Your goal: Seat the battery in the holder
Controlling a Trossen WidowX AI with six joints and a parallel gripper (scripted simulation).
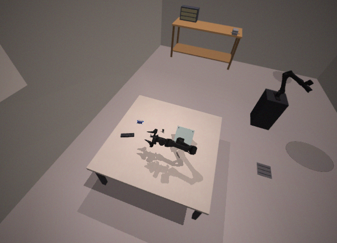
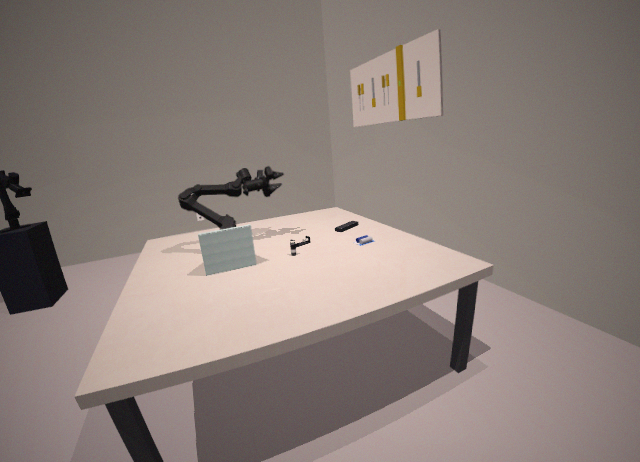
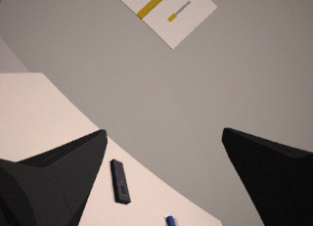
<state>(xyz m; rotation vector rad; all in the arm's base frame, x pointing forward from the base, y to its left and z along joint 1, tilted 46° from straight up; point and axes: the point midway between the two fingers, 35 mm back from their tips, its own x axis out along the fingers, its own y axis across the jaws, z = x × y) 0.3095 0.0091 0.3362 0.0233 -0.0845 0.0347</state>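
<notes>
Now: gripper tip 34 cm to the left of the battery, 27 cm above it and 7 cm past it.
</notes>
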